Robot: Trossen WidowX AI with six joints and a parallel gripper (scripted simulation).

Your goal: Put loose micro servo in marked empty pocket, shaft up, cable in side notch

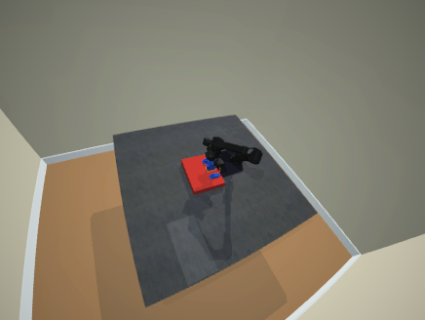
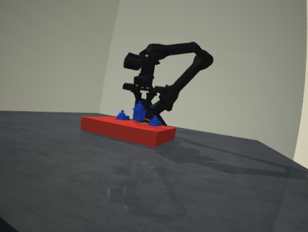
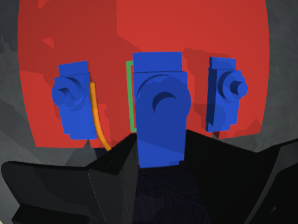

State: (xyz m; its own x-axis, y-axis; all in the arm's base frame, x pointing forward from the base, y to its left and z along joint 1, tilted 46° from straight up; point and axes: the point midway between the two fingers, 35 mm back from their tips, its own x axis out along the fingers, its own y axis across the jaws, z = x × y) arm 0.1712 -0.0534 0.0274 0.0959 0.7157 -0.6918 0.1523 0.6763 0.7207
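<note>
Right now my gripper tip is 12 cm short of the red deck, 8 cm above it and 2 cm to the left of it.
</note>
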